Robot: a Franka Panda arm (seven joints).
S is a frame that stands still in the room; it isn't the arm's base.
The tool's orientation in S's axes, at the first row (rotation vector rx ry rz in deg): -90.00 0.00 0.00
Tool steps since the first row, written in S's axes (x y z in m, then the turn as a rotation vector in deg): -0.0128 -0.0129 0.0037 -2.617 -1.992 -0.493; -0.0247 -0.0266 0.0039 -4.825 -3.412 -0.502; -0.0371 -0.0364 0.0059 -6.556 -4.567 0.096; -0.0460 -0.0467 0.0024 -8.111 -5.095 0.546; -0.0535 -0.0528 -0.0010 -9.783 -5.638 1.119
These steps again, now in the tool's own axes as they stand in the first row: -0.0128 -0.0037 -0.0129 -2.617 0.493 -1.992; -0.0247 -0.0039 -0.0266 -4.825 0.502 -3.412; -0.0371 -0.0059 -0.0364 -6.556 -0.096 -4.567; -0.0460 -0.0024 -0.0467 -8.111 -0.546 -5.095; -0.0535 0.0010 -0.0528 -9.783 -1.119 -5.638
